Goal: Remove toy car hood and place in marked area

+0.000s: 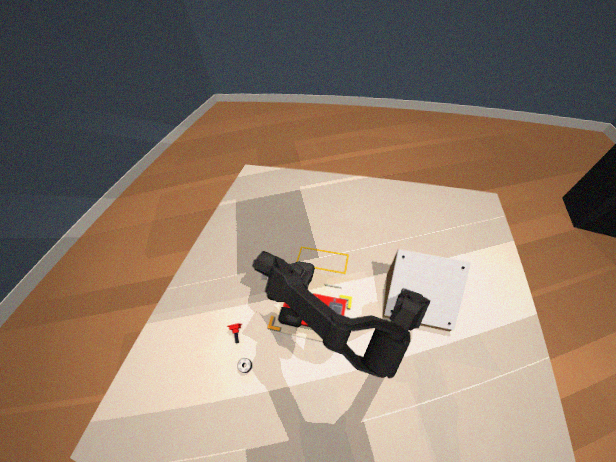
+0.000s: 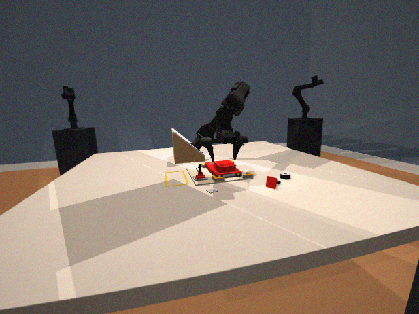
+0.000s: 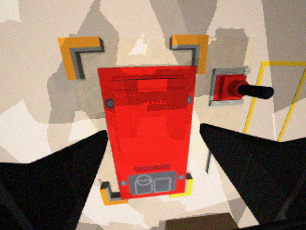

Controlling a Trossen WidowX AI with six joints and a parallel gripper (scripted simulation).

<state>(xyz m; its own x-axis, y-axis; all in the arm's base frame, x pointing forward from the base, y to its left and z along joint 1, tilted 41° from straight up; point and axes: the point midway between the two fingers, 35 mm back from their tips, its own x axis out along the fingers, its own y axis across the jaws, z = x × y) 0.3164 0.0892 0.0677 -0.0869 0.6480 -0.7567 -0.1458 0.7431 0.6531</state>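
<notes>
My gripper tip is now 2 cm above the red hood. From my gripper tip the other things lie so: black-and-silver wheel: 22 cm to the left, 9 cm ahead, 5 cm below; then small grey tile: 17 cm ahead, 7 cm to the right, 6 cm below.
</notes>
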